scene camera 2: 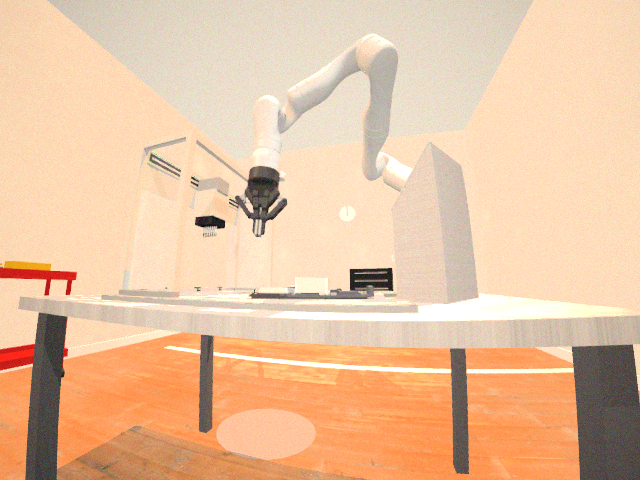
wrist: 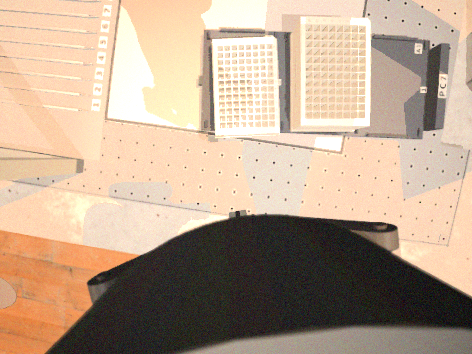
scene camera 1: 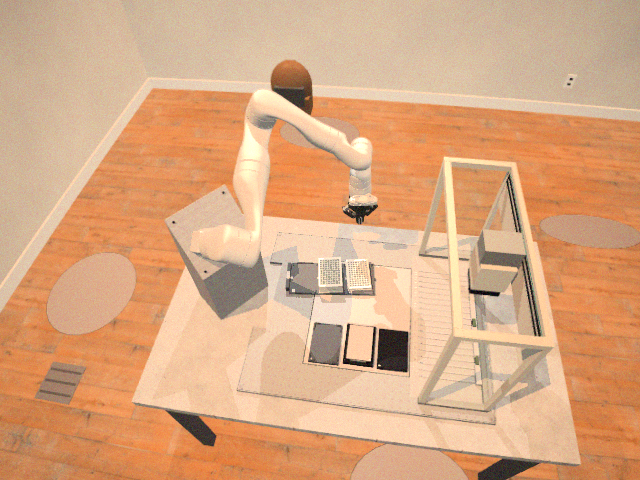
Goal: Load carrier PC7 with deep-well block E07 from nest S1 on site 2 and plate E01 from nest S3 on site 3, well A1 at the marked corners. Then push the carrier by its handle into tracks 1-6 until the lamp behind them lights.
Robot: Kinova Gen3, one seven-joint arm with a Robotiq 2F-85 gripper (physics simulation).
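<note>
Dark carrier PC7 lies short of the numbered tracks, its handle at the end away from them. The tall deep-well block stands on its middle site. The low white plate is on the site nearest the tracks, slightly skewed; its near short edge overlaps the carrier's rim in the wrist view. Whether it sits flat is unclear. My gripper is shut and empty, high above the table's back edge, apart from the carrier.
Two nests hold no plate; a cream plate sits between them. A gantry frame with a hanging head spans the tracks' far part. Small green spots show behind the tracks; whether lit is unclear.
</note>
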